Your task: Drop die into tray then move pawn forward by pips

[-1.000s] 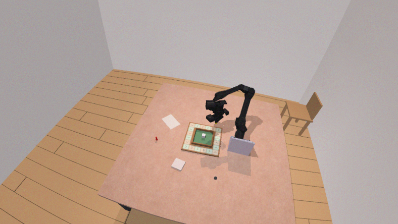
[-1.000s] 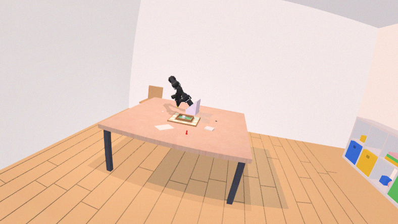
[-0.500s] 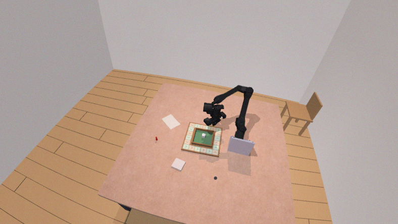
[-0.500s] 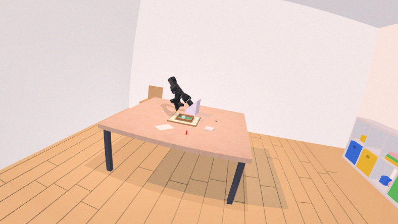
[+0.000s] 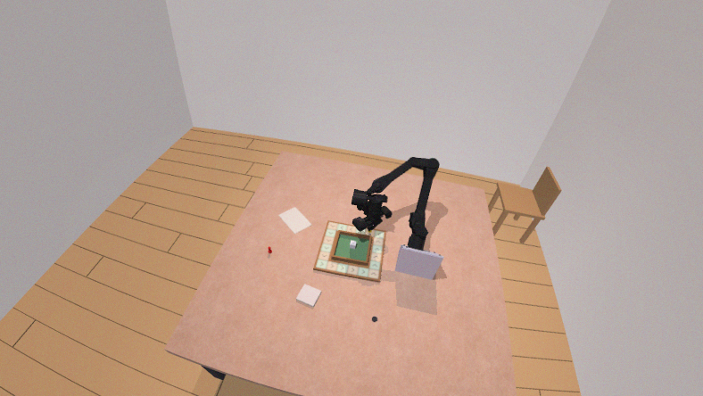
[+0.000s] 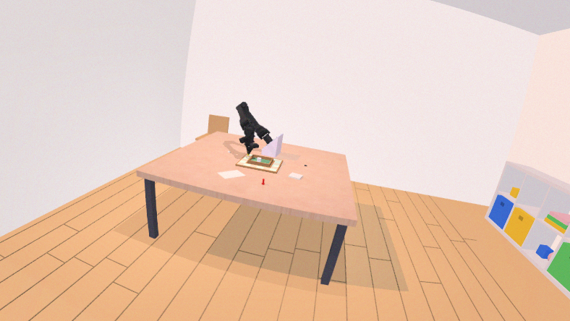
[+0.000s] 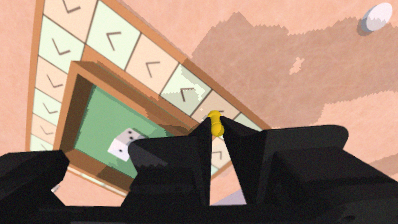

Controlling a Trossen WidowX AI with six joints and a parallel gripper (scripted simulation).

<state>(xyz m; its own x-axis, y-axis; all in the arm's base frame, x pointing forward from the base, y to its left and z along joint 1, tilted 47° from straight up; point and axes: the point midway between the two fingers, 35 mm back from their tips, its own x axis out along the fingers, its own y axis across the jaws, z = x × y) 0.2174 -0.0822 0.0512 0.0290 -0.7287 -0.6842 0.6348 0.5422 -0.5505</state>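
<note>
Now: the yellow pawn 1 cm above my gripper tip. The rest, counted from my gripper tip: small white bit (4 cm behind, 18 cm to the right, 3 cm below); green dice tray (5 cm ahead, 12 cm to the left, 2 cm below); white die (5 cm ahead, 11 cm to the left, 1 cm below).
</note>
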